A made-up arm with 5 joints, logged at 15 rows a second.
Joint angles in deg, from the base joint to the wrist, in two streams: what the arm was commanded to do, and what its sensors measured. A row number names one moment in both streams.
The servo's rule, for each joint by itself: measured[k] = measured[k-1] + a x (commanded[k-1-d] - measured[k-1]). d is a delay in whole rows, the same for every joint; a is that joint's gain. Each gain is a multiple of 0.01, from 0.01 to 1. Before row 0 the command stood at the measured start. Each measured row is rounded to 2 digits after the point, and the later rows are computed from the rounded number. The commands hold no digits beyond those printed.
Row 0, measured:
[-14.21, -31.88, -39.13, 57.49, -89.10]
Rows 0 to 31, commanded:
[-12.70, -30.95, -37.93, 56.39, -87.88]
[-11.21, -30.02, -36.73, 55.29, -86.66]
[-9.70, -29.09, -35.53, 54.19, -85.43]
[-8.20, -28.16, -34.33, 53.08, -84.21]
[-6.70, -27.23, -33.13, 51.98, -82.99]
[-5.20, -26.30, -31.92, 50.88, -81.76]
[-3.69, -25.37, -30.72, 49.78, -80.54]
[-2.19, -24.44, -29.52, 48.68, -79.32]
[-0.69, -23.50, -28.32, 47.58, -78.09]
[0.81, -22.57, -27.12, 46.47, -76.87]
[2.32, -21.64, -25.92, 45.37, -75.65]
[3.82, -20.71, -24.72, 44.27, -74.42]
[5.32, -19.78, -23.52, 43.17, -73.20]
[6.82, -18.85, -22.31, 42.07, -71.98]
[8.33, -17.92, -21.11, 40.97, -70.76]
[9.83, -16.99, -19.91, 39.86, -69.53]
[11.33, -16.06, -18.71, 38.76, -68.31]
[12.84, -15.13, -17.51, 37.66, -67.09]
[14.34, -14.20, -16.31, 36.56, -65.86]
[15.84, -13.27, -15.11, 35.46, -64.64]
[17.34, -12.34, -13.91, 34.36, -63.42]
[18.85, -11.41, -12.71, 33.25, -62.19]
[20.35, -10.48, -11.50, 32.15, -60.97]
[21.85, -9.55, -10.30, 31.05, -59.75]
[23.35, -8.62, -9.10, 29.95, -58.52]
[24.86, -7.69, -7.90, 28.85, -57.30]
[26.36, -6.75, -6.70, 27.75, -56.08]
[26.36, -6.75, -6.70, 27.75, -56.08]
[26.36, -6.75, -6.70, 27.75, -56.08]
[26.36, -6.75, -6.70, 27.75, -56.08]
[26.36, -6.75, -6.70, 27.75, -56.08]
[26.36, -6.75, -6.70, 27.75, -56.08]
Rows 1 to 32, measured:
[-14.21, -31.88, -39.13, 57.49, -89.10]
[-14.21, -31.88, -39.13, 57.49, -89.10]
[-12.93, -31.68, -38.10, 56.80, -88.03]
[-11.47, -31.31, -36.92, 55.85, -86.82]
[-9.97, -30.82, -35.72, 54.80, -85.60]
[-8.47, -30.23, -34.52, 53.72, -84.38]
[-6.97, -29.57, -33.32, 52.62, -83.16]
[-5.47, -28.85, -32.12, 51.52, -81.93]
[-3.96, -28.08, -30.92, 50.42, -80.71]
[-2.46, -27.28, -29.72, 49.32, -79.49]
[-0.96, -26.45, -28.52, 48.22, -78.26]
[0.54, -25.60, -27.32, 47.12, -77.04]
[2.05, -24.73, -26.12, 46.02, -75.82]
[3.55, -23.85, -24.92, 44.92, -74.59]
[5.05, -22.95, -23.72, 43.82, -73.37]
[6.55, -22.05, -22.51, 42.72, -72.15]
[8.06, -21.14, -21.31, 41.62, -70.93]
[9.56, -20.23, -20.11, 40.51, -69.70]
[11.06, -19.31, -18.91, 39.41, -68.48]
[12.57, -18.39, -17.71, 38.31, -67.26]
[14.07, -17.47, -16.51, 37.21, -66.03]
[15.57, -16.55, -15.31, 36.11, -64.81]
[17.07, -15.62, -14.11, 35.01, -63.59]
[18.58, -14.69, -12.91, 33.90, -62.36]
[20.08, -13.76, -11.70, 32.80, -61.14]
[21.58, -12.83, -10.50, 31.70, -59.92]
[23.08, -11.90, -9.30, 30.60, -58.69]
[24.59, -10.97, -8.10, 29.50, -57.47]
[26.09, -10.04, -6.90, 28.40, -56.25]
[26.32, -9.32, -6.73, 27.99, -56.10]
[26.35, -8.75, -6.70, 27.84, -56.08]
[26.36, -8.31, -6.70, 27.78, -56.08]
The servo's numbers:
d 2
a 0.85 0.22 0.86 0.63 0.88

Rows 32 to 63, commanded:
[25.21, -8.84, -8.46, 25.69, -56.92]
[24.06, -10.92, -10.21, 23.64, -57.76]
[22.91, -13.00, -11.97, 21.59, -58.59]
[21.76, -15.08, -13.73, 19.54, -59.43]
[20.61, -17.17, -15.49, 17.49, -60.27]
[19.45, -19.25, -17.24, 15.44, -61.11]
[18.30, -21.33, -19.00, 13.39, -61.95]
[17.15, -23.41, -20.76, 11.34, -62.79]
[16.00, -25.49, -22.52, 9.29, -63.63]
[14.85, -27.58, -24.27, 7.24, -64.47]
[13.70, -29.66, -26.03, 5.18, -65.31]
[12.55, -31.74, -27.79, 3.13, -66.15]
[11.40, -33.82, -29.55, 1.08, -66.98]
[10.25, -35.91, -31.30, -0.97, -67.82]
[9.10, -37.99, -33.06, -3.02, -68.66]
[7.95, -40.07, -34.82, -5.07, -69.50]
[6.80, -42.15, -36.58, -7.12, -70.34]
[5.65, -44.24, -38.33, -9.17, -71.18]
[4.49, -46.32, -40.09, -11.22, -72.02]
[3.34, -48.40, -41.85, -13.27, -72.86]
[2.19, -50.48, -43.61, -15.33, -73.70]
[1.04, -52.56, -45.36, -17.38, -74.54]
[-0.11, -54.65, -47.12, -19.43, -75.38]
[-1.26, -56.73, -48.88, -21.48, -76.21]
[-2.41, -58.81, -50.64, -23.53, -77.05]
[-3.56, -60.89, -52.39, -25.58, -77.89]
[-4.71, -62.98, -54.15, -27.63, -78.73]
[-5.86, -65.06, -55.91, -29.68, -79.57]
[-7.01, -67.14, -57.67, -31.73, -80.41]
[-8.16, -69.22, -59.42, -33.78, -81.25]
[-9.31, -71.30, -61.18, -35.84, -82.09]
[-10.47, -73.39, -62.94, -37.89, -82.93]
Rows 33 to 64, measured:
[26.36, -7.97, -6.70, 27.76, -56.08]
[26.36, -7.70, -6.70, 27.75, -56.08]
[25.38, -7.95, -8.21, 26.45, -56.82]
[24.26, -8.60, -9.93, 24.68, -57.65]
[23.11, -9.57, -11.68, 22.73, -58.48]
[21.96, -10.78, -13.44, 20.72, -59.32]
[20.81, -12.19, -15.20, 18.69, -60.16]
[19.65, -13.74, -16.95, 16.64, -61.00]
[18.50, -15.41, -18.71, 14.59, -61.84]
[17.35, -17.17, -20.47, 12.54, -62.68]
[16.20, -19.00, -22.23, 10.49, -63.52]
[15.05, -20.89, -23.98, 8.44, -64.36]
[13.90, -22.82, -25.74, 6.39, -65.20]
[12.75, -24.78, -27.50, 4.34, -66.04]
[11.60, -26.77, -29.26, 2.29, -66.87]
[10.45, -28.78, -31.01, 0.24, -67.71]
[9.30, -30.81, -32.77, -1.81, -68.55]
[8.15, -32.85, -34.53, -3.86, -69.39]
[7.00, -34.90, -36.29, -5.91, -70.23]
[5.85, -36.95, -38.04, -7.96, -71.07]
[4.69, -39.01, -39.80, -10.01, -71.91]
[3.54, -41.08, -41.56, -12.06, -72.75]
[2.39, -43.15, -43.32, -14.12, -73.59]
[1.24, -45.22, -45.07, -16.17, -74.43]
[0.09, -47.29, -46.83, -18.22, -75.27]
[-1.06, -49.37, -48.59, -20.27, -76.10]
[-2.21, -51.45, -50.35, -22.32, -76.94]
[-3.36, -53.53, -52.10, -24.37, -77.78]
[-4.51, -55.61, -53.86, -26.42, -78.62]
[-5.66, -57.69, -55.62, -28.47, -79.46]
[-6.81, -59.77, -57.38, -30.52, -80.30]
[-7.96, -61.85, -59.13, -32.57, -81.14]

